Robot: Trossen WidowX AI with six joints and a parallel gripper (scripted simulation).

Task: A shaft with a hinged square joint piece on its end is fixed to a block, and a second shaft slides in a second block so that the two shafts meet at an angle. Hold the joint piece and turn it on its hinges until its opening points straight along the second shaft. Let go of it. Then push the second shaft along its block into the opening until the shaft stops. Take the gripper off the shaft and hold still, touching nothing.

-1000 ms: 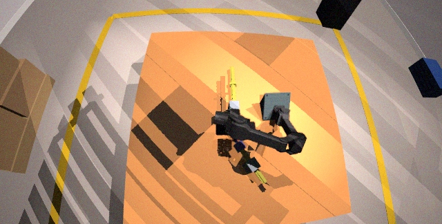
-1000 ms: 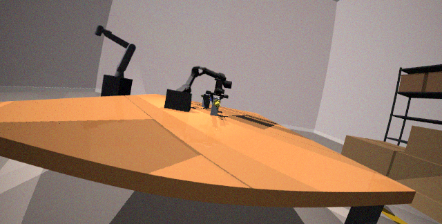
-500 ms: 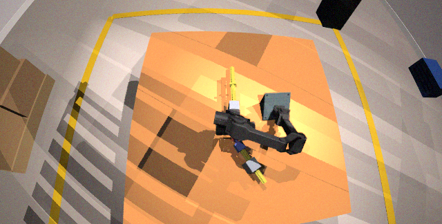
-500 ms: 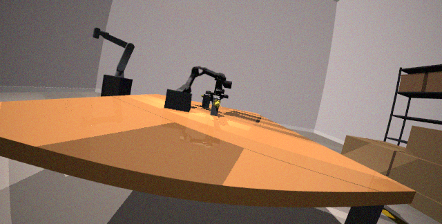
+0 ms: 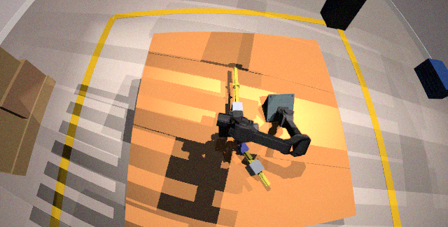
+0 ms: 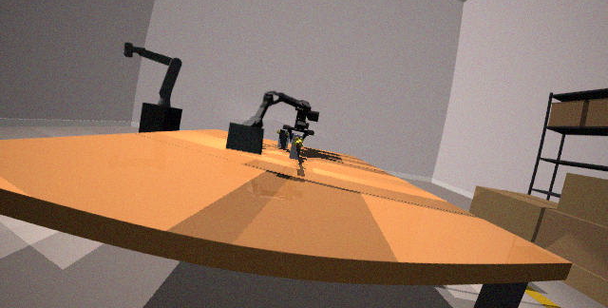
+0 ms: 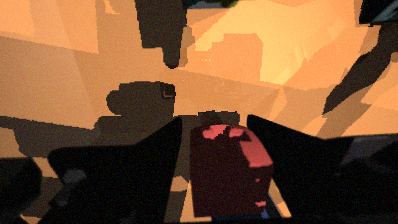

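Now: the joint piece 20 mm to the left of my gripper tip and 40 mm above it.
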